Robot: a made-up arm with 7 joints.
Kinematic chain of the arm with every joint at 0, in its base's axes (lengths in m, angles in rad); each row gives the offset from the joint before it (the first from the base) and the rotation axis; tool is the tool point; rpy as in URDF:
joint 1: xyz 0 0 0.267 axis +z
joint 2: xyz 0 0 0 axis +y
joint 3: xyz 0 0 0.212 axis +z
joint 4: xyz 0.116 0 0 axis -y
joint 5: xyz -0.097 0 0.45 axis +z
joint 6: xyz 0 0 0 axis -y
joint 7: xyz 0.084 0 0 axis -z
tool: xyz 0 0 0 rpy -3.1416 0 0
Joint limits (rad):
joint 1: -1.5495..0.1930
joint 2: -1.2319..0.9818
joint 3: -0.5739..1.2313
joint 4: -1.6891..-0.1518
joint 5: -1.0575..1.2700
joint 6: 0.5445..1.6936
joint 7: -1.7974..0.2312
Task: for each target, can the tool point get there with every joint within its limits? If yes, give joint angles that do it. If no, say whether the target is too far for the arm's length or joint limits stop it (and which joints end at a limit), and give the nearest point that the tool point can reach.
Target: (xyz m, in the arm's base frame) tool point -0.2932 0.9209 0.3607
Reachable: no: too far | nearest point -0.2133 0.6700 0.4950 | short by 0.296 m
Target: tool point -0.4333 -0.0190 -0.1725
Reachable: no: joint limits stop it (at a limit: joint 1, joint 2, joint 3, joint 4, joint 6) | nearest point -0.3407 -0.4365 -0.0471 | short by 0.446 m
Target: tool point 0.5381 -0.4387 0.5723
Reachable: yes | joints -1.2809 0.3887 0.7602 -1.1530 -0.1978 1.3514 -0.6252
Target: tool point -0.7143 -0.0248 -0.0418
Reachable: no: joint limits stop it (at a limit: joint 1, joint 2, joint 3, joint 4, joint 5, joint 6) | nearest point -0.6922 -0.0008 0.4788 | short by 0.522 m
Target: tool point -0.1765 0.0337 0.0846
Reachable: no: joint limits stop it (at a limit: joint 1, joint 2, joint 3, joint 4, joint 6) | nearest point -0.3321 -0.4371 -0.0528 | short by 0.515 m
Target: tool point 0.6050 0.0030 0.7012
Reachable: yes | joints -0.3856 0.4192 0.6466 -0.6798 -0.2717 0.6786 -1.0863
